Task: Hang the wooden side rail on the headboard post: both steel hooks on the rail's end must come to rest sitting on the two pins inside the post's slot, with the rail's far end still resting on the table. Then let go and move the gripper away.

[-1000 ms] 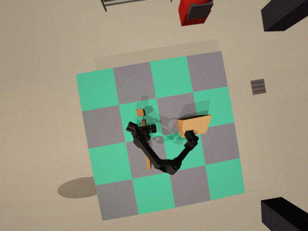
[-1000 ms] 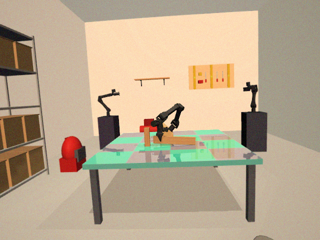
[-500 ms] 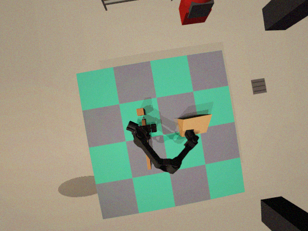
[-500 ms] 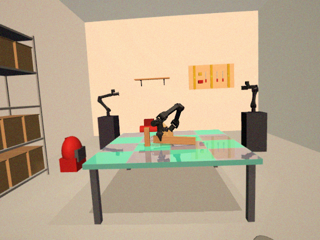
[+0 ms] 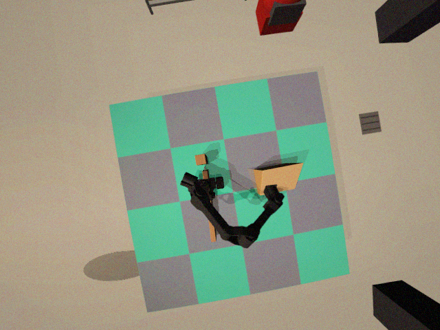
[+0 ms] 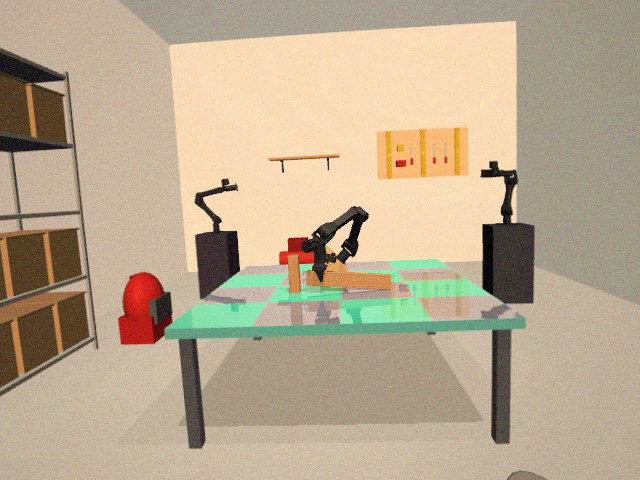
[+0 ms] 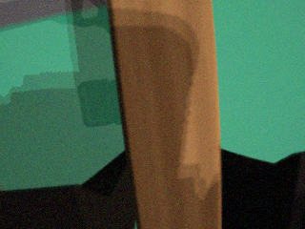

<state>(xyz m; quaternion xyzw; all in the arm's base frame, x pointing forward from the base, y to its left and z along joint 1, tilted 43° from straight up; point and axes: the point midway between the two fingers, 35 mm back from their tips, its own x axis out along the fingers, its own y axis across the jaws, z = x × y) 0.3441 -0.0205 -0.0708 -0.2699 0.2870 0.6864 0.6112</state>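
My gripper tip is 130 mm to the left of the headboard post, 40 mm below it and 10 mm short of it.
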